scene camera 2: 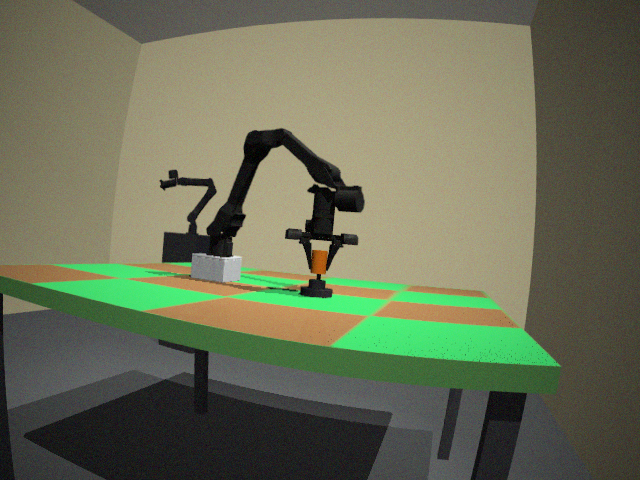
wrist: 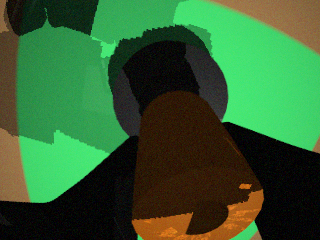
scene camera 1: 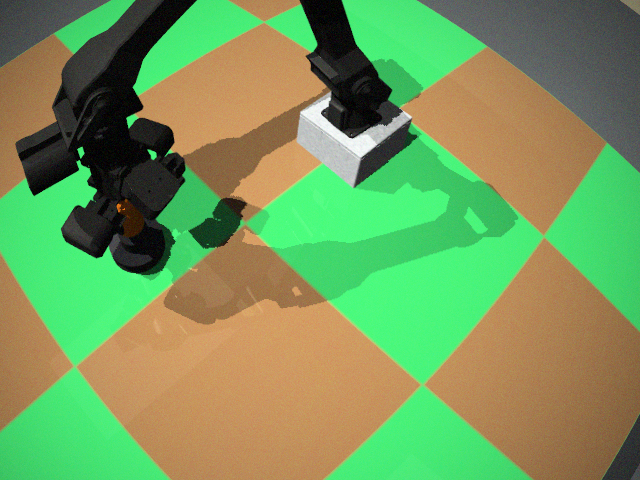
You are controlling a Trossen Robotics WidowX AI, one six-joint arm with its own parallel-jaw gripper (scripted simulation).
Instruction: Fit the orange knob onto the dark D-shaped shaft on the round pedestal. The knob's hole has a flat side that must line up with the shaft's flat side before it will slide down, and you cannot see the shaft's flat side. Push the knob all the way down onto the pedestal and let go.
Path:
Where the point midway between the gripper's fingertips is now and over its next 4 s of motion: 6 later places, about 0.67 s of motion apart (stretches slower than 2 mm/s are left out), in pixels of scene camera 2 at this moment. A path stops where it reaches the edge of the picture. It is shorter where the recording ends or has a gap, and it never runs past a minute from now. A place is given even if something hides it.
The gripper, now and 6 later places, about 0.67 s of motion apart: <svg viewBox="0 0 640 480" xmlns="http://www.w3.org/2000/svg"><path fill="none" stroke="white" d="M318 270L317 269L317 269L317 269L318 271L317 276L320 255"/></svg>

